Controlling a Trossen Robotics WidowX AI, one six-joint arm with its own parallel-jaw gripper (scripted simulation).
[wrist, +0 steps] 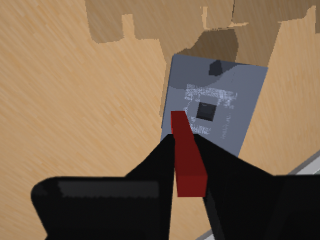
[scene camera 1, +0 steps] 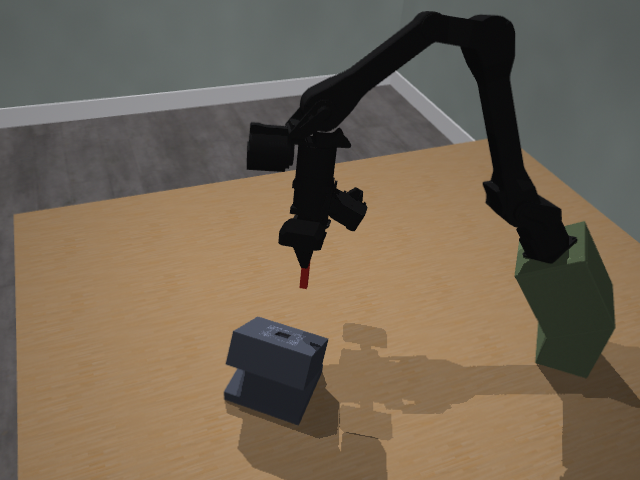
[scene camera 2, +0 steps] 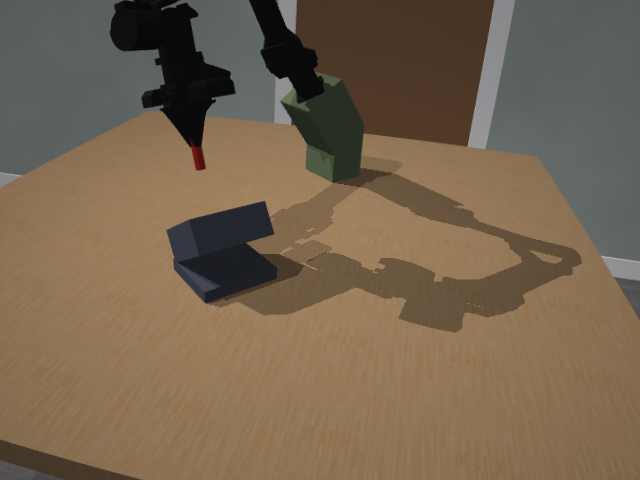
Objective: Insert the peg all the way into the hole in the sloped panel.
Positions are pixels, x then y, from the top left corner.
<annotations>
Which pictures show my gripper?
The wrist view, scene camera 1 and scene camera 2: all of them.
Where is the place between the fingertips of my gripper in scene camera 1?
At 305, 265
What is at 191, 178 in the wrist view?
A red peg.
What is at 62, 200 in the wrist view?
My gripper.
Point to a dark base block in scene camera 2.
215, 275
</annotations>
